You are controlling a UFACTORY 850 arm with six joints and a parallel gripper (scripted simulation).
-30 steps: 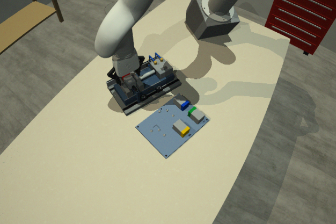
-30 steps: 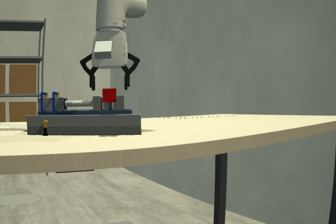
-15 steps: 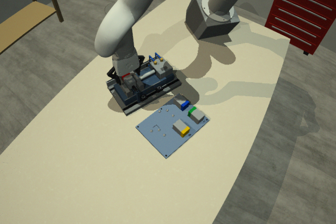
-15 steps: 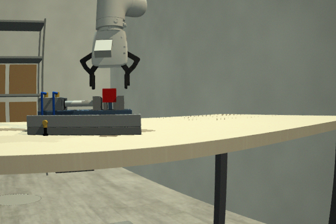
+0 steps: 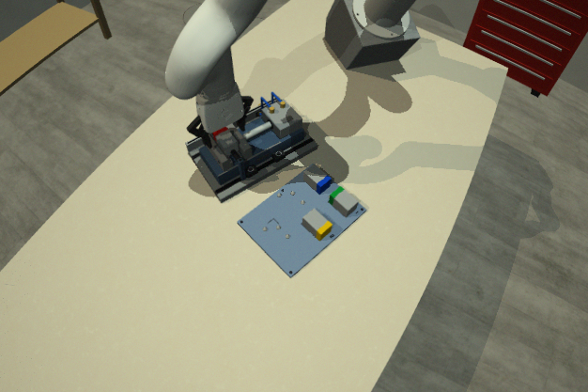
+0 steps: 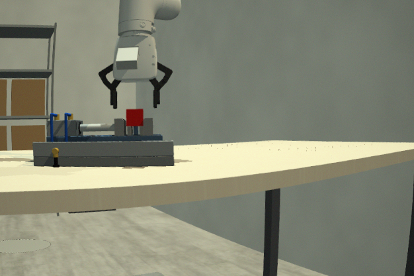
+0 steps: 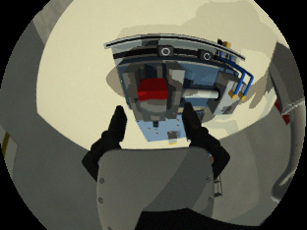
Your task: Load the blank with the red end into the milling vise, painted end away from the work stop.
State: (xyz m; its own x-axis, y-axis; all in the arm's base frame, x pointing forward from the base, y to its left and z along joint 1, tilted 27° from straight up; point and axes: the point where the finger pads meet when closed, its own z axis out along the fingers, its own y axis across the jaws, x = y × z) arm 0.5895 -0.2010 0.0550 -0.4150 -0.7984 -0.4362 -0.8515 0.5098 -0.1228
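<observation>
The red-ended blank is 3 cm below my hand. Round my hand: moving jaw (5 cm below, 3 cm behind, 2 cm to the left); hose-side block (15 cm behind, 7 cm to the left, 5 cm below); fixed jaw (5 cm below, 3 cm ahead, 1 cm to the right).
</observation>
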